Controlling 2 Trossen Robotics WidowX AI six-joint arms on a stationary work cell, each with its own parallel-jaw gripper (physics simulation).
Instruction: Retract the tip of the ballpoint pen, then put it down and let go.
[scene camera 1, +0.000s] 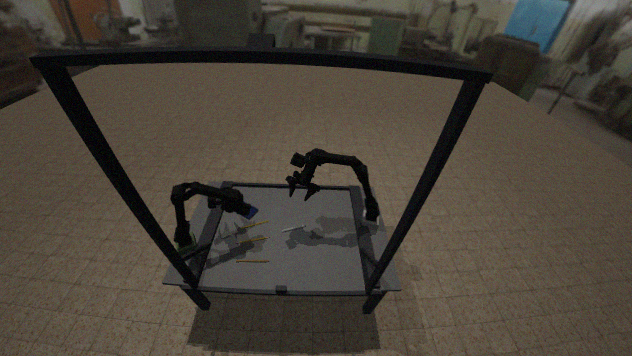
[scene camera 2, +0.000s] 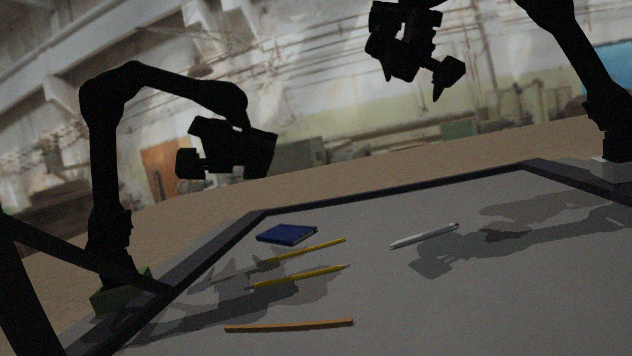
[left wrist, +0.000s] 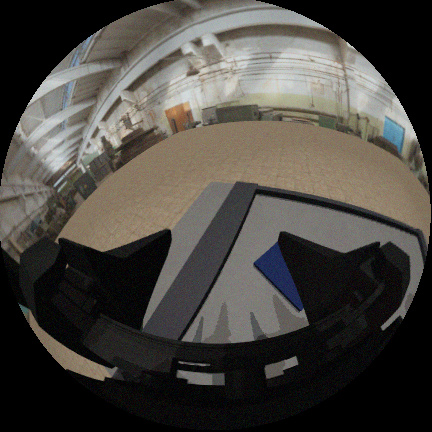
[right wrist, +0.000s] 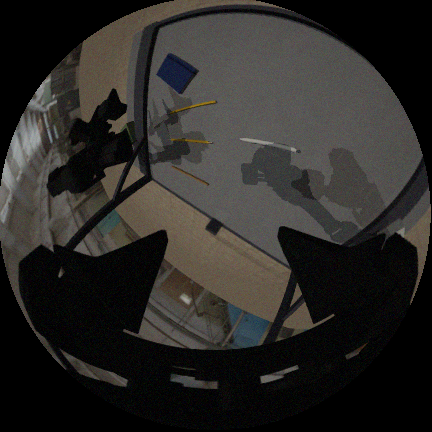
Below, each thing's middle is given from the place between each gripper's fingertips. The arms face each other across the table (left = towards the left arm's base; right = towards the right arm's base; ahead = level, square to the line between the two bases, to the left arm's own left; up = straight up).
I see the blue notebook (scene camera 2: 283, 234) 18 cm below my left hand, 10 cm to the right of it and 4 cm ahead of it.
My right gripper is now 20 cm short of the blue notebook, 31 cm to the right of it and 26 cm above it.
